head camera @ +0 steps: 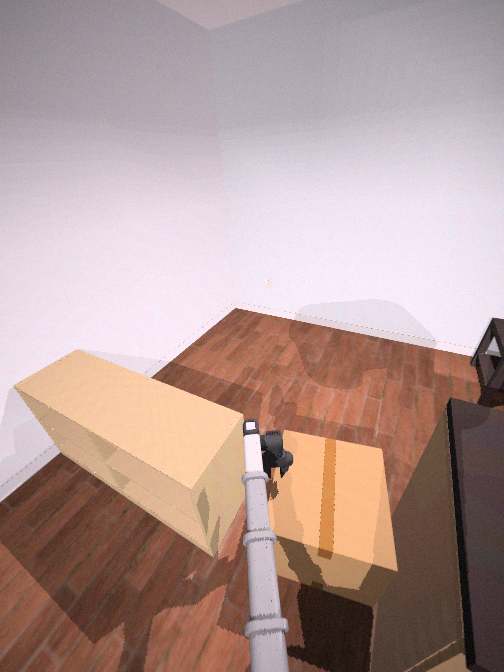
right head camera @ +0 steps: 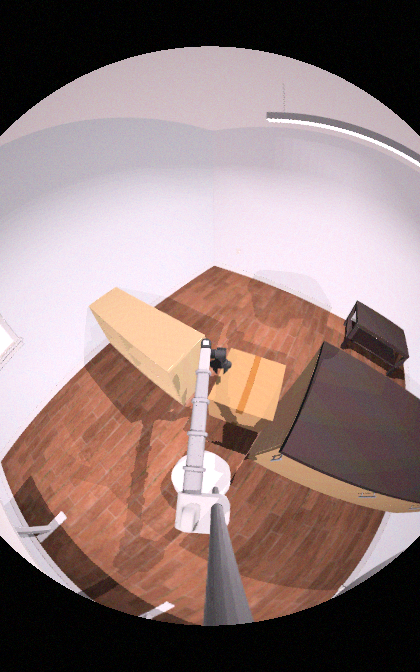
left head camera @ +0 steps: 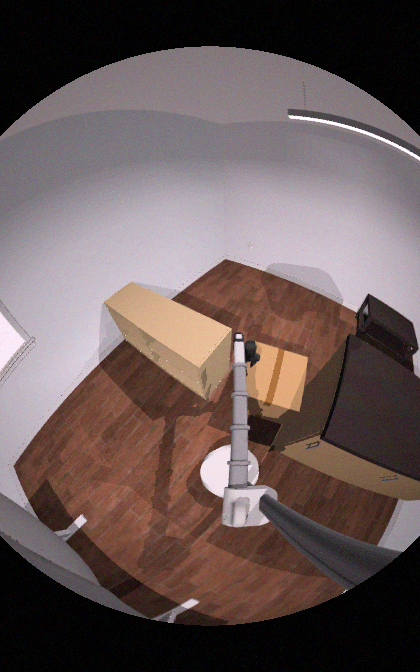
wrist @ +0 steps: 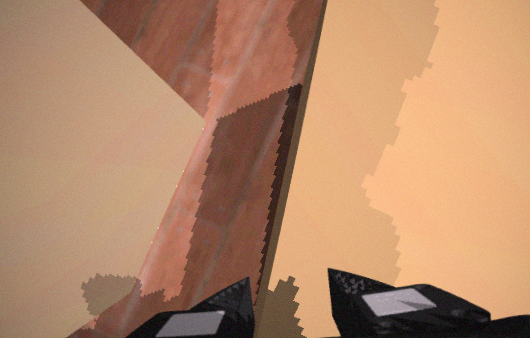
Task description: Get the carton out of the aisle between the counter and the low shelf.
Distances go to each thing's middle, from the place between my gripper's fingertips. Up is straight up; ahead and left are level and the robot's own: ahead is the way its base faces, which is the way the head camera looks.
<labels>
Right now my hand is 240 mm above the carton (head camera: 330, 511), 220 mm to the left of it and 40 mm past it.
</labels>
